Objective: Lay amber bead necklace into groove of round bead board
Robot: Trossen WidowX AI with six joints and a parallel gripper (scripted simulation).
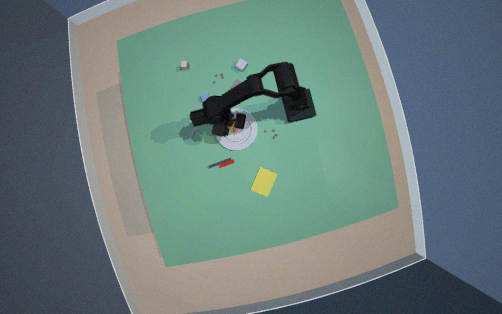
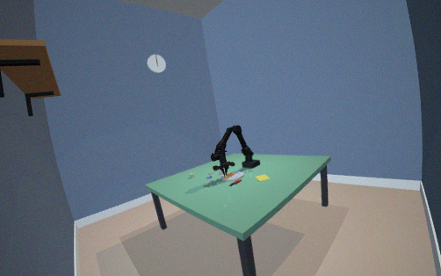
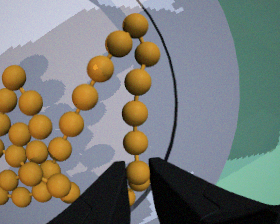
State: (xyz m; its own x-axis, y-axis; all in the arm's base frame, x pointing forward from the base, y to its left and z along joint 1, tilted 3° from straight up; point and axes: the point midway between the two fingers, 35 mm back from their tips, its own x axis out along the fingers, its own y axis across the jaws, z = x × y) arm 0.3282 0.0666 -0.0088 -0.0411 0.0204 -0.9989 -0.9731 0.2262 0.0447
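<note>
Right now my gripper tip is 50 mm past the round grey bead board, 40 mm to the right of it and 10 mm above it. From my gripper tip the other things lie so: grey rod 160 mm ahead, 30 mm to the left, 20 mm below; blue block 130 mm to the right, 100 mm ahead, 10 mm below; grey plate 150 mm to the right, 60 mm behind, 20 mm below.
</note>
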